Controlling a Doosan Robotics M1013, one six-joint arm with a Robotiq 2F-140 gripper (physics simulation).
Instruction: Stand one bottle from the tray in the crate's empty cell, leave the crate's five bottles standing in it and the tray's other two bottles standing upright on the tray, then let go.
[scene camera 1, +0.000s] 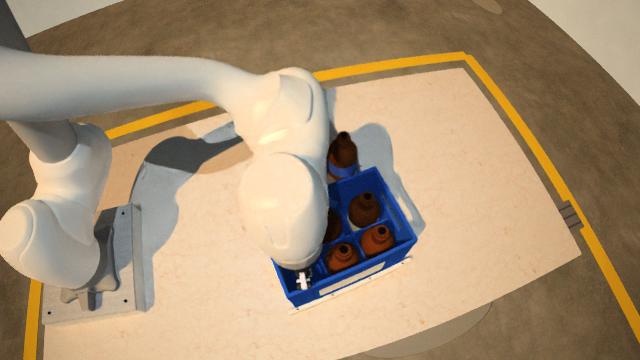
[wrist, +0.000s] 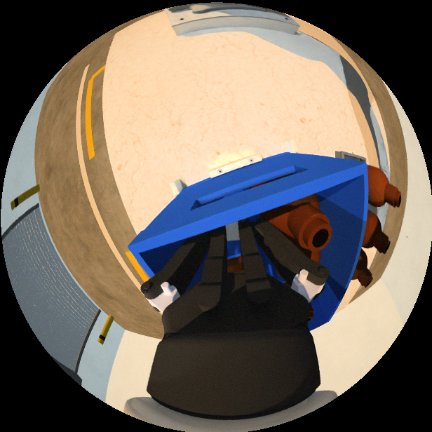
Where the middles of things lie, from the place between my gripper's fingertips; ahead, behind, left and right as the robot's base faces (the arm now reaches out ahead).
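Green-banded bottle (wrist: 373, 236): from my hand, 50 mm above, 100 mm ahead, 260 mm to the left.
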